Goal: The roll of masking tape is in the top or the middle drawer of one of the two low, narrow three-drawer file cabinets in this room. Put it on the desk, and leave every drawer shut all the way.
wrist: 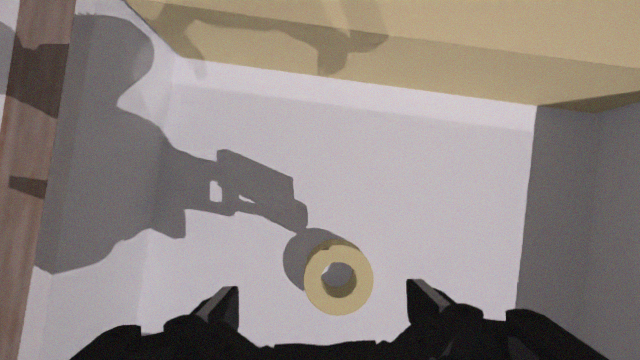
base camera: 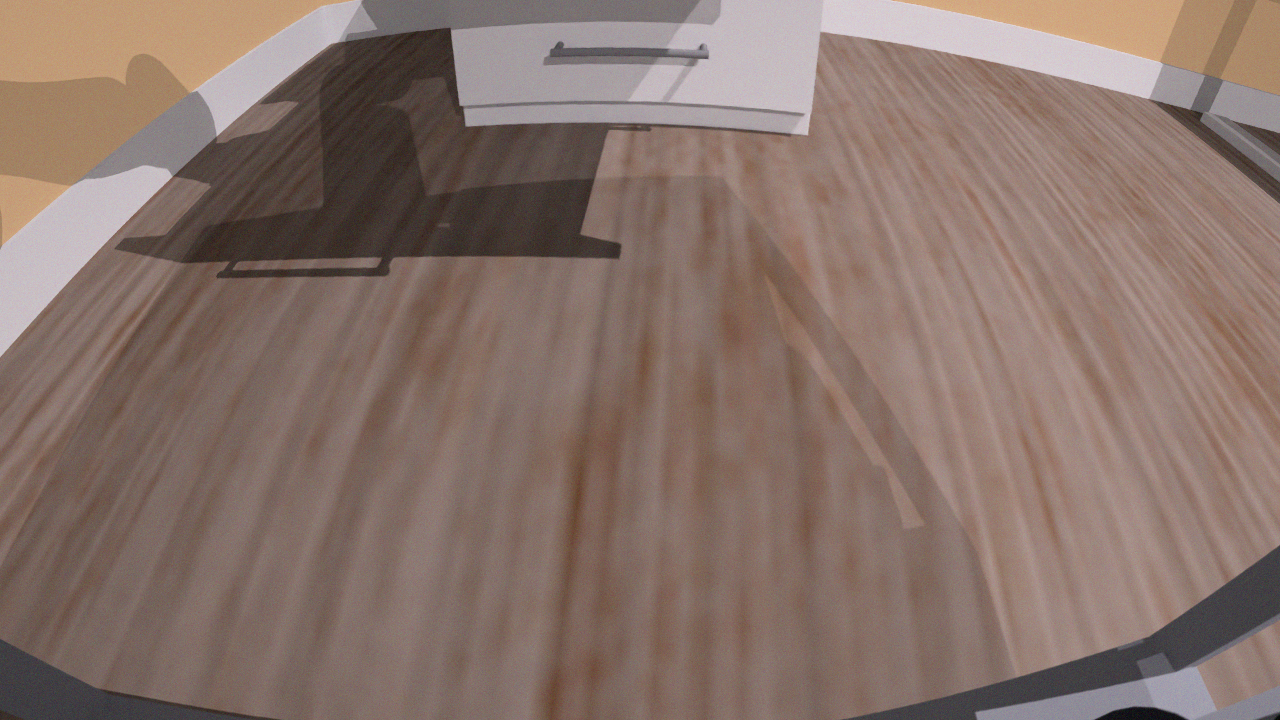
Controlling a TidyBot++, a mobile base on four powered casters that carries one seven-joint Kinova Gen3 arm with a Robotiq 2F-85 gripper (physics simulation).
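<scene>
The roll of masking tape (wrist: 363, 281), a yellow ring, lies flat on the white floor of an open drawer (wrist: 410, 190) in the wrist view. My gripper (wrist: 323, 301) is open and empty above the drawer. Its two black fingertips stand left and right of the roll in the picture, with the roll seen between them; how high they are above it is hard to tell. A white file cabinet (base camera: 510, 76) stands at the top of the base camera view, with its lowest drawer front and grey handle (base camera: 629, 52) showing. The desk does not show clearly.
A yellow-tan box-like surface (wrist: 450, 45) borders the drawer at the top of the wrist view. Wood floor (wrist: 25, 145) shows at its left edge. In the base camera view, walls with white skirting (base camera: 1011, 58) stand behind and left of the cabinet, and a grey bar (base camera: 1244, 143) lies at the right edge.
</scene>
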